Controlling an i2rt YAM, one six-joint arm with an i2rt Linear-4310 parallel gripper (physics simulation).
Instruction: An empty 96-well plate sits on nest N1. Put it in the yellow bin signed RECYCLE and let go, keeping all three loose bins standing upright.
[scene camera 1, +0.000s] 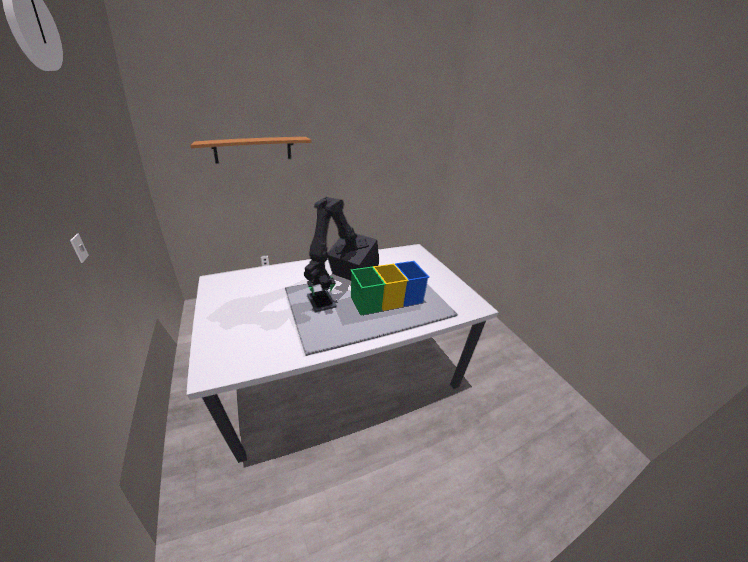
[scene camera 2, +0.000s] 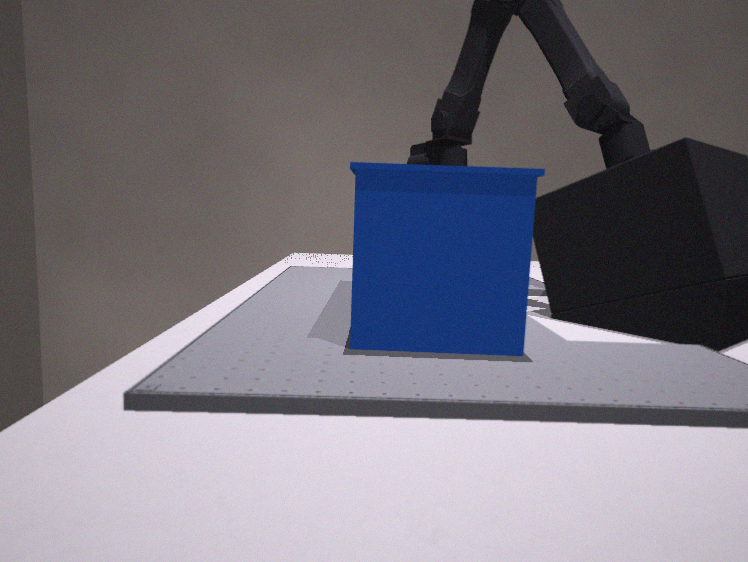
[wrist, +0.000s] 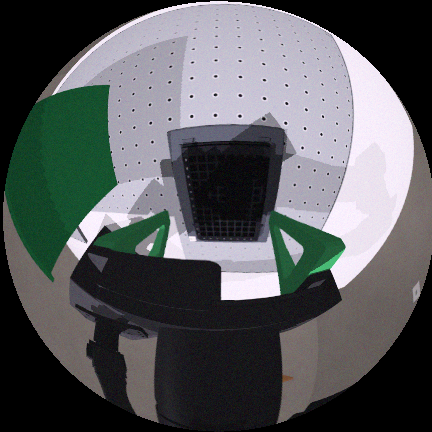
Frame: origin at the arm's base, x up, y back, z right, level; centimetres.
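Seen in the pictures: gripper, between the fingertips: (scene camera 1: 322, 293) (wrist: 219, 215); arm's base, origin of its link: (scene camera 1: 351, 246) (scene camera 2: 632, 178) (wrist: 107, 321).
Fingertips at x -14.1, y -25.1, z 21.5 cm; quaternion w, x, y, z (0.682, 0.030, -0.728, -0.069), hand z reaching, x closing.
Pixels of each thing's middle, then the offset from my fingertips to it. "spot": a spot on its surface instead. Level surfaces: height alone.
- black 96-well plate, middle of its body: (wrist: 226, 198) (scene camera 1: 321, 298) dx -3.7, dy +0.3, dz +0.6 cm
- grey nest, a spot on its surface: (wrist: 175, 150) spot: dx -4.4, dy -4.3, dz -5.6 cm
- yellow bin, middle of its body: (scene camera 1: 388, 287) dx +3.4, dy -5.2, dz -36.0 cm
- green bin, middle of its body: (wrist: 48, 166) (scene camera 1: 366, 290) dx +3.4, dy -6.5, dz -23.0 cm
- blue bin, middle of its body: (scene camera 2: 434, 256) (scene camera 1: 409, 283) dx +3.4, dy -4.0, dz -48.9 cm
- perforated grey board, height of its surface: dx -5.6 cm
- white table, height of its surface: dx -6.9 cm
The black 96-well plate (scene camera 1: 321, 299) (wrist: 225, 190) sits in the grey nest (wrist: 175, 150) on the left part of the board. My gripper (scene camera 1: 321, 290) (wrist: 219, 215) is open with nothing between its green fingers. It hangs low above the plate, pointing down, with the fingertips on either side of the plate's near end in the wrist view. The yellow bin (scene camera 1: 394, 296) stands upright between the green bin (scene camera 1: 368, 296) (wrist: 75, 145) and the blue bin (scene camera 1: 415, 293) (scene camera 2: 441, 259), both also upright. No sign is readable. The blue bin hides the plate and gripper in scene camera 2.
The bins stand in a close row on the perforated grey board (scene camera 1: 326, 338) (scene camera 2: 241, 362) (wrist: 225, 50), to the right of the nest. The board lies on the white table (scene camera 1: 241, 356). The black arm base (scene camera 1: 356, 256) (scene camera 2: 634, 241) stands behind the board.
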